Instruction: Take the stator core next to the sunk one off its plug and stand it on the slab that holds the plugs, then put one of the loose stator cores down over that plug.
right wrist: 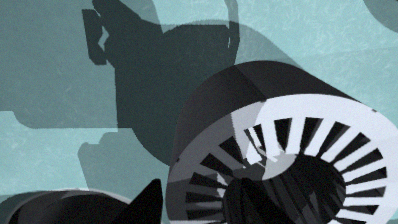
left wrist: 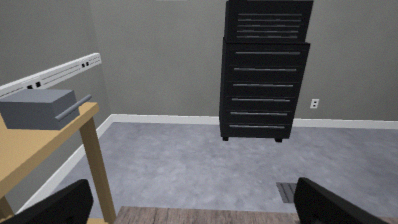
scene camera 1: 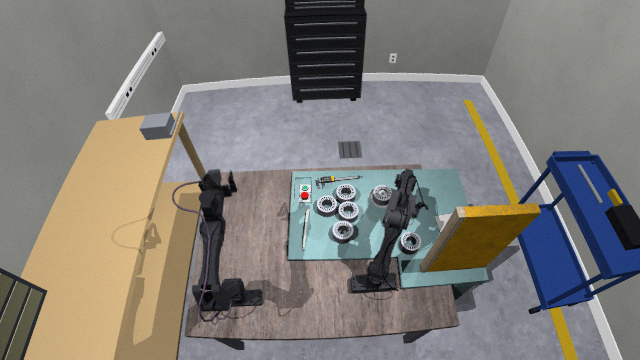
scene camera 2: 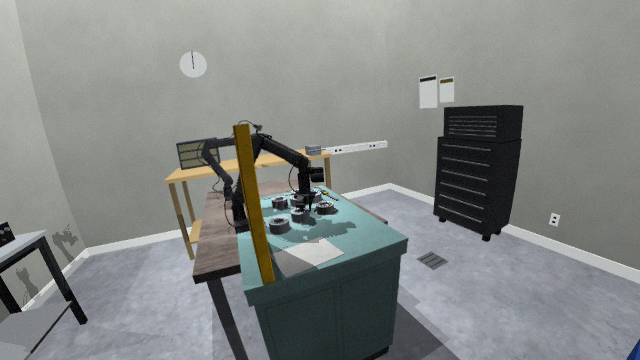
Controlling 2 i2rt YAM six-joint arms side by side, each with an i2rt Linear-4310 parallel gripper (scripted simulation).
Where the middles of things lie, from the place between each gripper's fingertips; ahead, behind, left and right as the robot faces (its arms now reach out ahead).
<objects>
My right gripper is now 6 cm above the plug (right wrist: 270, 167), 3 cm past it and 2 cm to the right of it. The rest, counted from my right hand: paper sheet (scene camera 2: 291, 261) 29 cm to the right, 14 cm behind, 5 cm below; yellow panel (scene camera 1: 473, 236) 30 cm behind, 21 cm to the right, 20 cm above.
Right now my left hand is 740 mm to the left of the plug, 400 mm above it and 90 mm past it. Round my left hand: paper sheet (1050 mm to the right, 390 mm below, 210 mm behind); then yellow panel (960 mm to the right, 360 mm behind, 140 mm below).
</objects>
